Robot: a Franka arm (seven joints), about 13 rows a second.
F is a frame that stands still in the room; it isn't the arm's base.
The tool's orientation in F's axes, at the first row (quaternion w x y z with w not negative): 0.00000, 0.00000, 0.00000, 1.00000
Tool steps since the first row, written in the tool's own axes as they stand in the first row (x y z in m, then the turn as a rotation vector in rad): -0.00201, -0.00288, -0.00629, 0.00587, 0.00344, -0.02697; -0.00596, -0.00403, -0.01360, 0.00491, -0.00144, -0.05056; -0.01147, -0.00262, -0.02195, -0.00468, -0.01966, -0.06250; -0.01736, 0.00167, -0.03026, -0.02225, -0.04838, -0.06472; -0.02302, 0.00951, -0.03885, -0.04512, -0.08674, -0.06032
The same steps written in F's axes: 0.00201, 0.00288, -0.00629, -0.00587, -0.00344, -0.02697; 0.00596, 0.00403, -0.01360, -0.00491, 0.00144, -0.05056; 0.01147, 0.00262, -0.02195, 0.00468, 0.01966, -0.06250; 0.01736, -0.00167, -0.03026, 0.02225, 0.04838, -0.06472; 0.02302, -0.00951, -0.03885, 0.04512, 0.08674, -0.06032
